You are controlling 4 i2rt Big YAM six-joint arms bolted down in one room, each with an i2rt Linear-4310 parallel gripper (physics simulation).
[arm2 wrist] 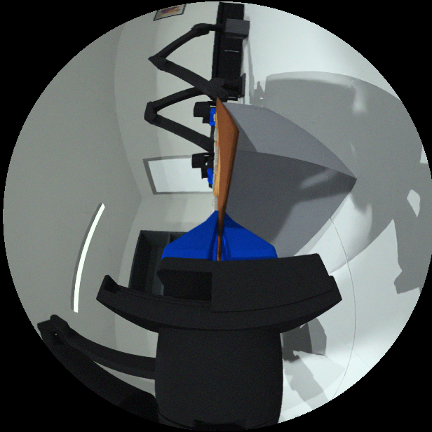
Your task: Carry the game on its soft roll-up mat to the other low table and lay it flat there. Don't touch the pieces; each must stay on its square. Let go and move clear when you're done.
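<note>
The roll-up mat (229, 142) is orange-brown and shows nearly edge-on beside the grey low table (295, 200). Small pale pieces (216, 201) show along its upper face; their squares cannot be made out. Arm2's gripper (219, 222), with blue fingers, is shut on the near edge of the mat. Two other arms show beyond the mat. Blue fingers of one gripper (213, 117) are by the far part of the mat, and those of another gripper (210, 176) are nearer. Whether these are open or shut, and which arms they belong to, cannot be told.
A black cabinet (230, 52) stands at the far end of the room. A dark shelf unit (142, 238) stands behind the gripper, to the left in the view. Dark arm links (117, 356) show at the lower left. Shadows lie on the pale floor (320, 90).
</note>
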